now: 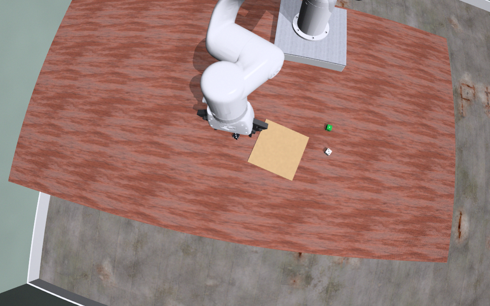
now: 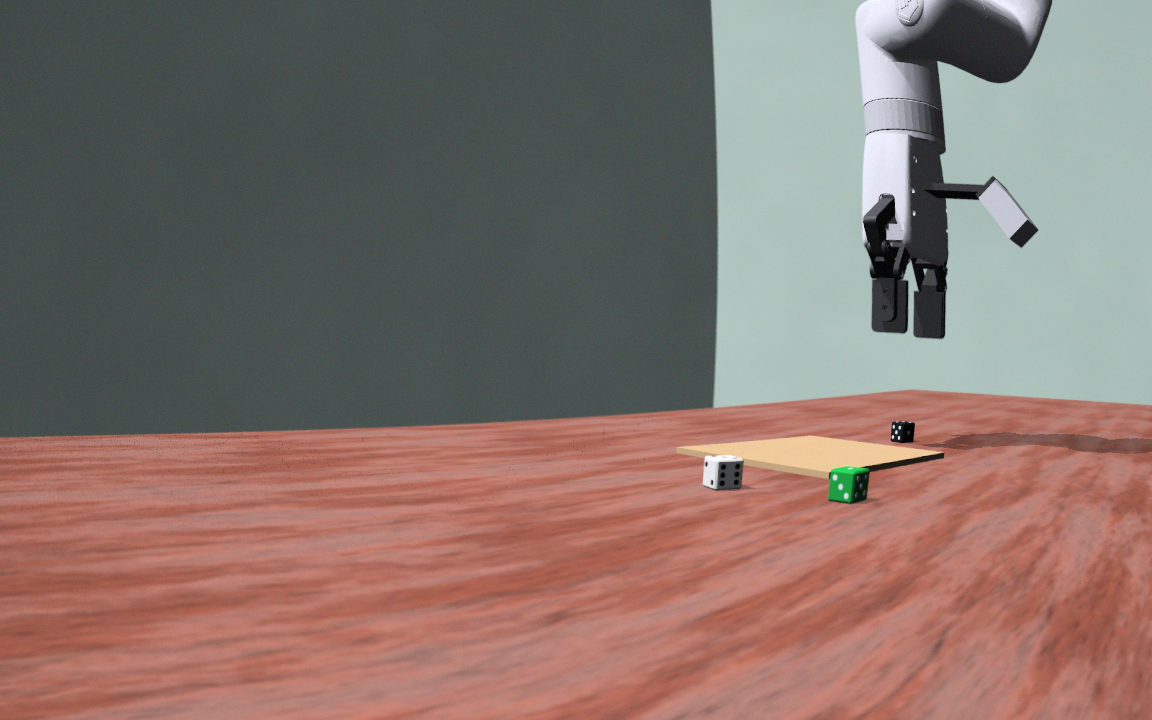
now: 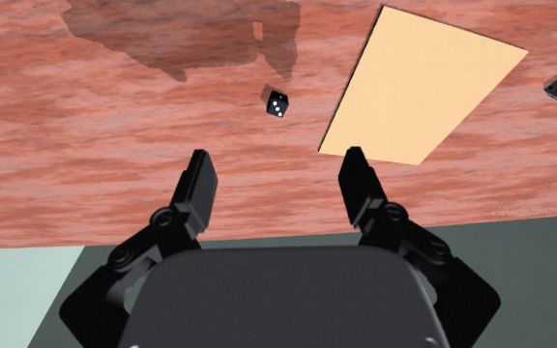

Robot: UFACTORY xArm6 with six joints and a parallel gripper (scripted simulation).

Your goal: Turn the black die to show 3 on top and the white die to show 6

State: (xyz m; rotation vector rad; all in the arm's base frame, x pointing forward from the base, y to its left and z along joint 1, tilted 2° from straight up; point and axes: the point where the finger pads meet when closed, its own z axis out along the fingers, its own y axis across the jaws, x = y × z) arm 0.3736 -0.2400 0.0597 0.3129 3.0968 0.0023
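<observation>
Right now my hand is 9 cm above the black die. Also, from my hand: green die: 3 cm behind, 28 cm to the left, 9 cm below; then white die: 5 cm ahead, 28 cm to the left, 9 cm below; then tan mat: 4 cm ahead, 13 cm to the left, 9 cm below.
</observation>
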